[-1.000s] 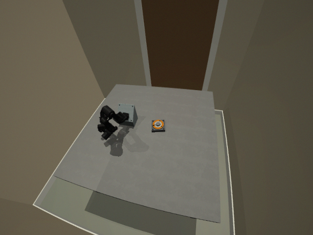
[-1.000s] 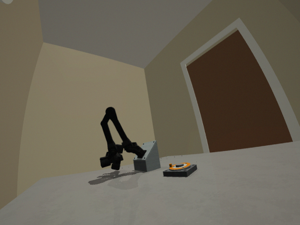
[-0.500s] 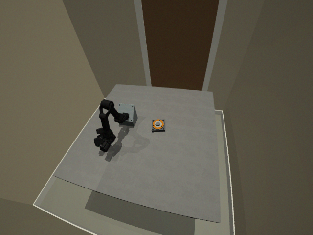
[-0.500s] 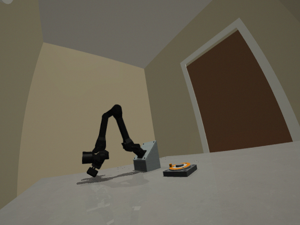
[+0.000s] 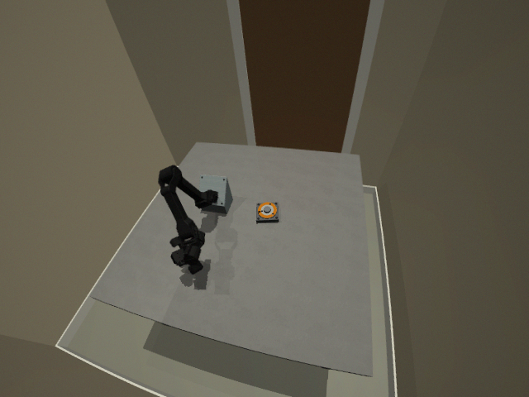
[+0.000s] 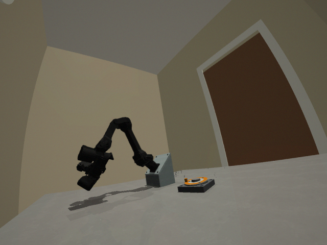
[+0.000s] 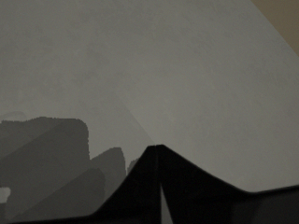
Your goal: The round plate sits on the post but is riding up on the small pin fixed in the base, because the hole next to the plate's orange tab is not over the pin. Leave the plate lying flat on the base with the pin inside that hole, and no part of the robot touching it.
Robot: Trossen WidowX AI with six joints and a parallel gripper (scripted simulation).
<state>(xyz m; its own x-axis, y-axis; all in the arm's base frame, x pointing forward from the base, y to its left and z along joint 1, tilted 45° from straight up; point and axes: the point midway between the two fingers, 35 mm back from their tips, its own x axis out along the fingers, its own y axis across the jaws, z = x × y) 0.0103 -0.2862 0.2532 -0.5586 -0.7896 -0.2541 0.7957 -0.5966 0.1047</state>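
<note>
Now: gripper tip 320 mm short of the square base, 420 mm to the right of it and 30 mm above it.
</note>
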